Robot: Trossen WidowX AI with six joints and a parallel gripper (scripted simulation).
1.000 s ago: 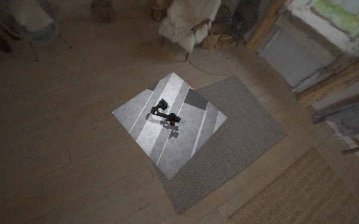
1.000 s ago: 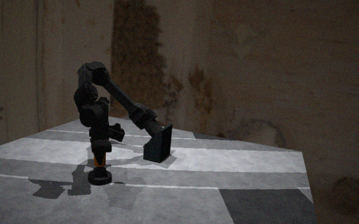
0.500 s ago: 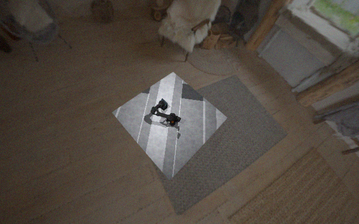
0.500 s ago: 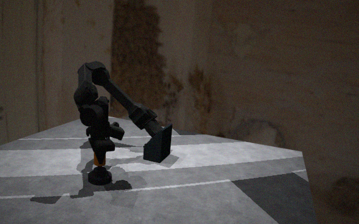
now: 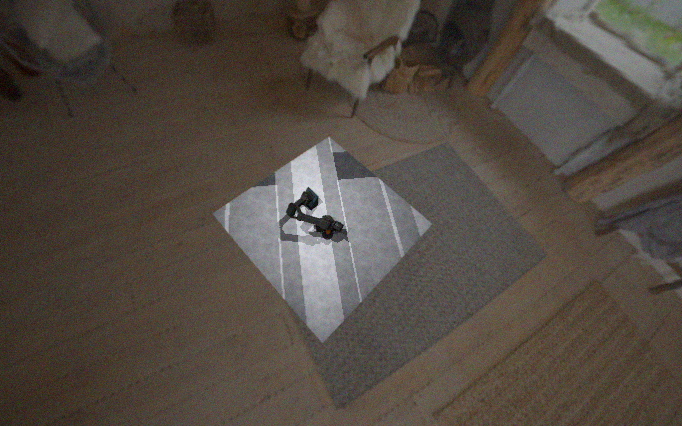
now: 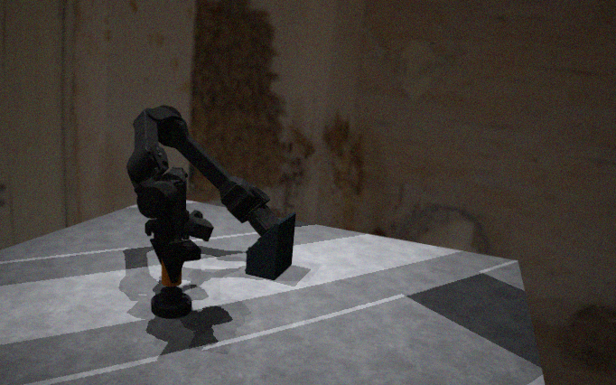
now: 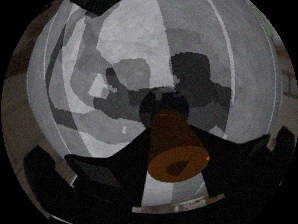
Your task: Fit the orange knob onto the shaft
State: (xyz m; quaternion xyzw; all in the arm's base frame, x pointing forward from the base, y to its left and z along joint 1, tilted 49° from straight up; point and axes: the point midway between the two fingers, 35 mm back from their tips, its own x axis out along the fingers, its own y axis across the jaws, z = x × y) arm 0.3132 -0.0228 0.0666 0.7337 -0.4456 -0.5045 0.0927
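Right now my gripper tip is 2 cm below the orange knob. Also, from my gripper tip: dark round pedestal (4 cm below).
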